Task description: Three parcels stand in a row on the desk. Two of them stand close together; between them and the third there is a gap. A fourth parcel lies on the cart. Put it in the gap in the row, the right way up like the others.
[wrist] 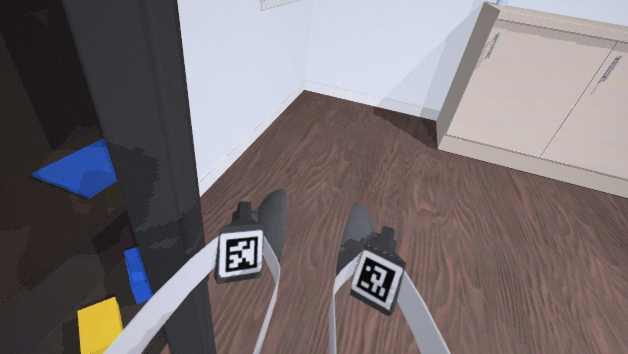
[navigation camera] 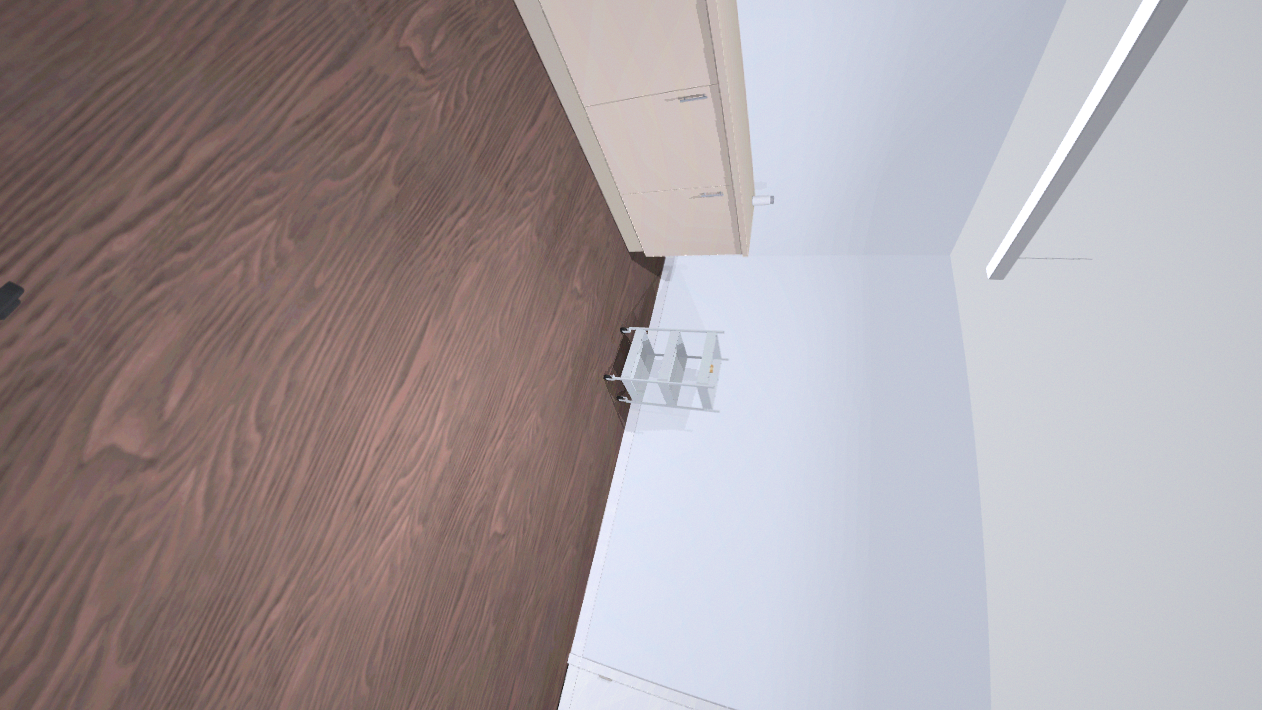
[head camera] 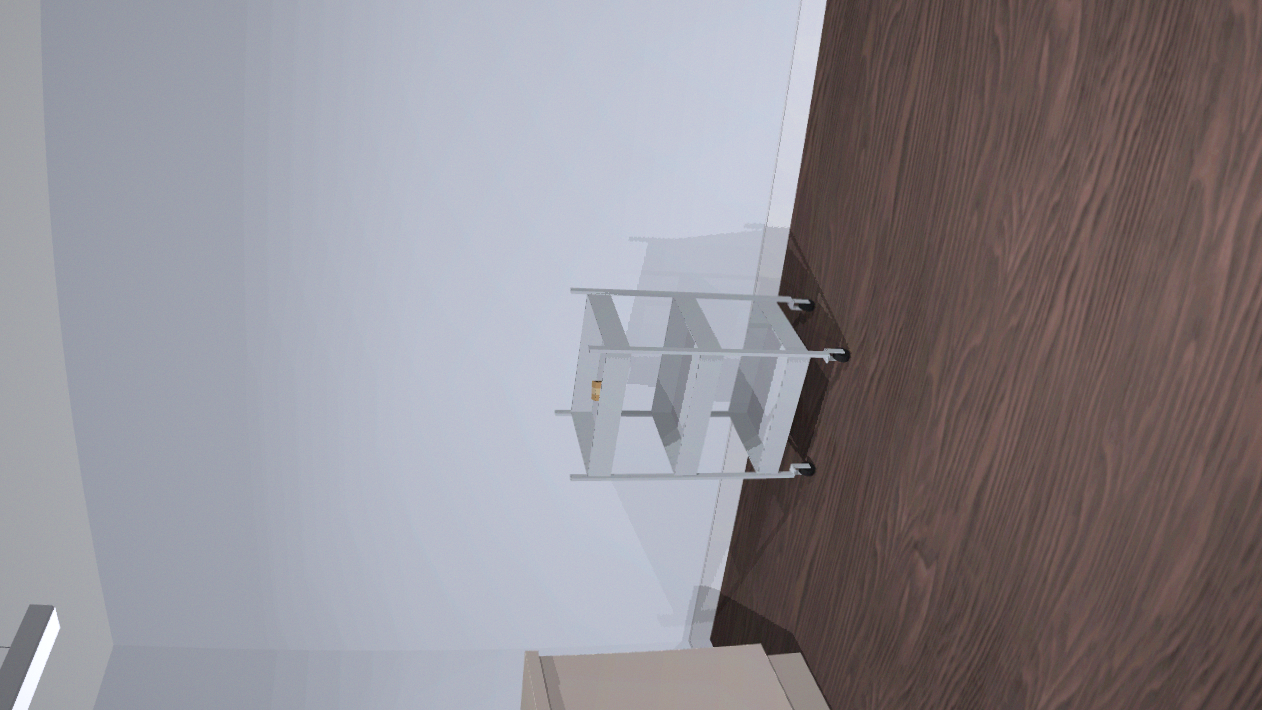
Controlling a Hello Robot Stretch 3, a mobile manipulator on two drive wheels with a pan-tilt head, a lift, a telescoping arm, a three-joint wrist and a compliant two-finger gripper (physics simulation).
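Frame: origin at the robot's base, x right, y ahead, z up, level; metres.
Where they show: gripper, fingertip midpoint: (wrist: 315,220).
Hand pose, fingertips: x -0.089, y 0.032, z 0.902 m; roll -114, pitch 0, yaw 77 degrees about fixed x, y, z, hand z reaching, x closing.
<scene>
Each offset is from my fingertips to the centre of the thing.
The fourth parcel (head camera: 596,390) (navigation camera: 711,369), small and orange-brown, lies on the top shelf of the white three-shelf cart (head camera: 610,432) (navigation camera: 710,347). The head and navigation views are turned sideways. The parcel is too small to tell which way up it lies. My gripper (wrist: 315,220) shows in the wrist view with its two fingers apart, open and empty, above the wooden floor and far from the cart. The desk and its row of three parcels do not show in these views.
A beige cabinet (head camera: 653,684) (navigation camera: 657,150) (wrist: 530,90) stands near the cart, with a white cylinder (navigation camera: 762,200) on top. A dark upright post (wrist: 150,125) is close on the gripper's left; blue {dx -0.505, dy -0.390, dz -0.318 m} (wrist: 82,172) and yellow {dx -0.356, dy -0.453, dz -0.780 m} (wrist: 100,325) pieces lie beyond it.
</scene>
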